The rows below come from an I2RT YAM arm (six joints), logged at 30 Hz.
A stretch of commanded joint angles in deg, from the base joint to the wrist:
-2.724, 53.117, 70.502, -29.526, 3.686, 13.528
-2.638, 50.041, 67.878, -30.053, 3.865, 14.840
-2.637, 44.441, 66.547, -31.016, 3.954, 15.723
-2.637, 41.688, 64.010, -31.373, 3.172, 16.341
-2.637, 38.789, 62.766, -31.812, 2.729, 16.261
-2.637, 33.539, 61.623, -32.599, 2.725, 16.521
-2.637, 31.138, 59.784, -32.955, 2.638, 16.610
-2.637, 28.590, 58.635, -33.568, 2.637, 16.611
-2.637, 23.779, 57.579, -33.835, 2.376, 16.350
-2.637, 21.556, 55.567, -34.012, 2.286, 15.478
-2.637, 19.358, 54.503, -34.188, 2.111, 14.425
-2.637, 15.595, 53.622, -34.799, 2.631, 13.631
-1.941, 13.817, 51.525, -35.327, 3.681, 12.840
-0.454, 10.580, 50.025, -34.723, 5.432, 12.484
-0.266, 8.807, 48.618, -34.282, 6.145, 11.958
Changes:
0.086, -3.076, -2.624, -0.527, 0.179, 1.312
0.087, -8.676, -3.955, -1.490, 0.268, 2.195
0.087, -11.429, -6.492, -1.847, -0.514, 2.813
0.087, -14.328, -7.736, -2.286, -0.957, 2.733
0.087, -19.578, -8.879, -3.073, -0.961, 2.993
0.087, -21.979, -10.718, -3.429, -1.048, 3.082
0.087, -24.527, -11.867, -4.042, -1.049, 3.083
0.087, -29.338, -12.923, -4.309, -1.310, 2.822
0.087, -31.561, -14.935, -4.486, -1.400, 1.950
0.087, -33.759, -15.999, -4.662, -1.575, 0.897
0.087, -37.522, -16.880, -5.273, -1.055, 0.103
0.783, -39.300, -18.977, -5.801, -0.005, -0.688
2.270, -42.537, -20.477, -5.197, 1.746, -1.044
2.458, -44.310, -21.884, -4.756, 2.459, -1.570

